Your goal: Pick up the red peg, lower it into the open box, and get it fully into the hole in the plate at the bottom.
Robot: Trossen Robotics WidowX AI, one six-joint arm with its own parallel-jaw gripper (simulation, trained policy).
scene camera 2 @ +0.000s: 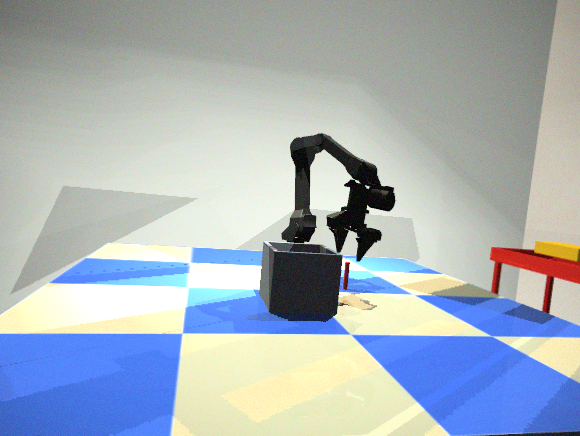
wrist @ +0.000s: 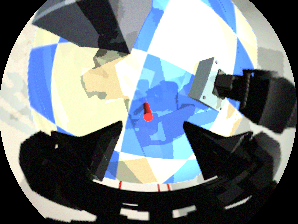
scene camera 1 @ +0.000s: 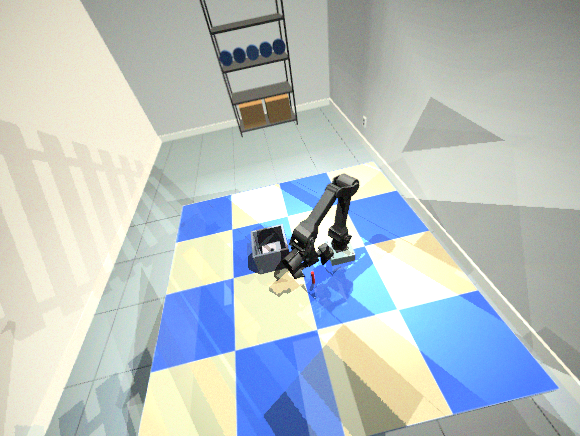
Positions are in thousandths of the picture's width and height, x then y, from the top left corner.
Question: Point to a dark box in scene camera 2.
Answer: At 509, 636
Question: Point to a dark box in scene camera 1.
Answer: At 468, 600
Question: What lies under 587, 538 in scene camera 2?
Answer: The gripper.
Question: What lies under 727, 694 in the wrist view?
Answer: The gripper.
